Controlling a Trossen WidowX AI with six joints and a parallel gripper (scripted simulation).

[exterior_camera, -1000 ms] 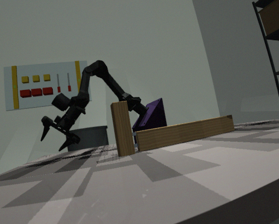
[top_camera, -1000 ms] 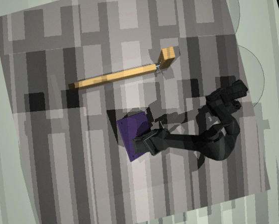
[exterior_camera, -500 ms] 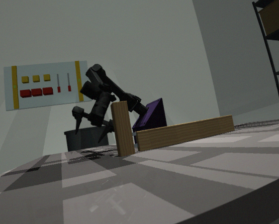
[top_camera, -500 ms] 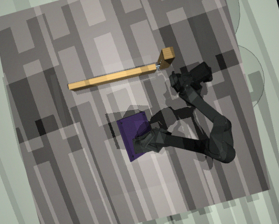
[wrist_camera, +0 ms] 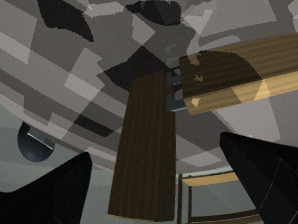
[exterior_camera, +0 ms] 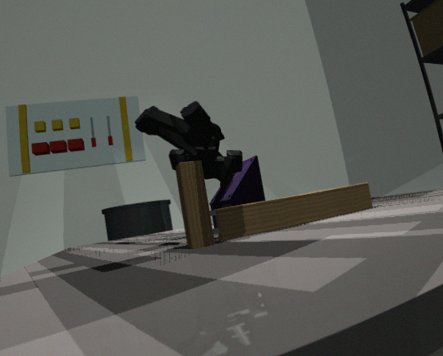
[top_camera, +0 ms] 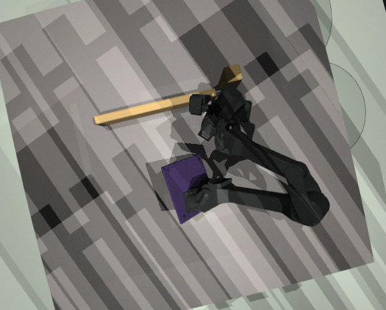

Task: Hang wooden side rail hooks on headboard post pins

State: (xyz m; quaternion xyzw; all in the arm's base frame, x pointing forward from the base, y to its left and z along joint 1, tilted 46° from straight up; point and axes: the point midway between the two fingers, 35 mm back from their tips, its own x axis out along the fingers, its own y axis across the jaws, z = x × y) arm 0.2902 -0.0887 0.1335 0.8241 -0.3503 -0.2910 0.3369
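My gripper tip is 6 cm short of the headboard post, 5 cm above it and 3 cm to the left of it.
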